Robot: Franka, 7 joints.
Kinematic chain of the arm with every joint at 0, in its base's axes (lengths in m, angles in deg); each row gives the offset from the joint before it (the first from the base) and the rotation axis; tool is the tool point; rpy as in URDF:
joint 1: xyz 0 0 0.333 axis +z
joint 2: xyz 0 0 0 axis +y
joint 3: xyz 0 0 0.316 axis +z
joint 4: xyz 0.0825 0 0 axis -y
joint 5: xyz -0.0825 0 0.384 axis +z
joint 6: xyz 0 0 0 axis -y
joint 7: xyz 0.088 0 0 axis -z
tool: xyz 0 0 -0.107 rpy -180 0 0
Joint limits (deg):
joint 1: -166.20..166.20
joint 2: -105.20..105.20
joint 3: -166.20..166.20
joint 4: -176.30..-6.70
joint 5: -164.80..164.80
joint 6: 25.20..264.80
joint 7: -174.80..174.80
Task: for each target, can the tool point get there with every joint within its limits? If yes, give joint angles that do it. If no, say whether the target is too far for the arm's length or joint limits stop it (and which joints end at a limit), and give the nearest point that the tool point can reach.
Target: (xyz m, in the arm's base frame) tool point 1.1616 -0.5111 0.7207
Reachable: no: too far | nearest point 0.7510 -0.3304 0.5837 | short by 0.469 m
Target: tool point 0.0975 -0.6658 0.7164
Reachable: yes | joints 108.48 -48.50 116.31 -37.48 -37.32 223.98 34.08
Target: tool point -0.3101 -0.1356 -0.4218
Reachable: no: joint limits stop it (at a limit: joint 2) | nearest point -0.3047 -0.1332 -0.3585 | short by 0.064 m
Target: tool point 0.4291 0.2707 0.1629
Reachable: yes | joints -107.19 -59.42 136.58 -92.21 -1.73 55.32 -33.00
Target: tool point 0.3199 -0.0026 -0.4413
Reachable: no: joint limits stop it (at a limit: joint 2) | nearest point 0.3150 -0.0026 -0.3598 | short by 0.082 m
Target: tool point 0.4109 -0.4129 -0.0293
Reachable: yes | joints -52.31 65.81 8.30 -82.47 -6.73 102.72 137.52
